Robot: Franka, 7 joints.
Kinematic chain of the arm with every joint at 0, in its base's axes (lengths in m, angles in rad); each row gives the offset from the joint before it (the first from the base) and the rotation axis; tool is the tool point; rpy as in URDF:
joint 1: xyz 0 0 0.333 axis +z
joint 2: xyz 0 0 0 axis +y
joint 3: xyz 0 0 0.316 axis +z
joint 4: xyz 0.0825 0 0 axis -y
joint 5: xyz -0.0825 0 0.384 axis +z
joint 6: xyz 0 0 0 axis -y
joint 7: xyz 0.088 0 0 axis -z
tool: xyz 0 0 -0.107 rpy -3.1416 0 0
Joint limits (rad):
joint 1: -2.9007..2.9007
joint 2: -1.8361..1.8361
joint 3: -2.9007..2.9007
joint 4: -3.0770..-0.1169
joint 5: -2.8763..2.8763
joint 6: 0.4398..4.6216
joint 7: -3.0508..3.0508
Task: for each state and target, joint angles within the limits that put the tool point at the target. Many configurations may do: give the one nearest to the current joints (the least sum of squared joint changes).
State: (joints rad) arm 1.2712 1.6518 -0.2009 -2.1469 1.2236 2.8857 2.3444
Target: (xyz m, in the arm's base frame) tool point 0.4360 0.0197 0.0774
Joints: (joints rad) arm 1.4631 1.4312 -0.8612 -2.3809 1.3133 3.1120 2.3444
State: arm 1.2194 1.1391 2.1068 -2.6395 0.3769 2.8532 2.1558
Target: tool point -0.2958 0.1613 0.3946
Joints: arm 0.4971 1.3378 2.0023 -2.9817 0.4304 2.9094 2.1558
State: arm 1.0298 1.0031 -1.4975 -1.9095 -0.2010 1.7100 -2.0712
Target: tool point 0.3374 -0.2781 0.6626
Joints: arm 0.9621 1.0069 -2.1086 -1.9003 -0.3133 1.6004 -2.0712
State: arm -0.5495 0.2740 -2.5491 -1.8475 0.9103 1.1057 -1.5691
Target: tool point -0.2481 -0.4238 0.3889
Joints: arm -0.0478 -0.1795 -2.2323 -2.1065 0.9413 1.3776 -1.5691
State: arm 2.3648 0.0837 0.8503 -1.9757 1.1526 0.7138 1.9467
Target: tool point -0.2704 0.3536 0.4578
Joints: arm 1.7272 0.1446 0.2439 -2.0044 1.0390 0.6644 1.9467
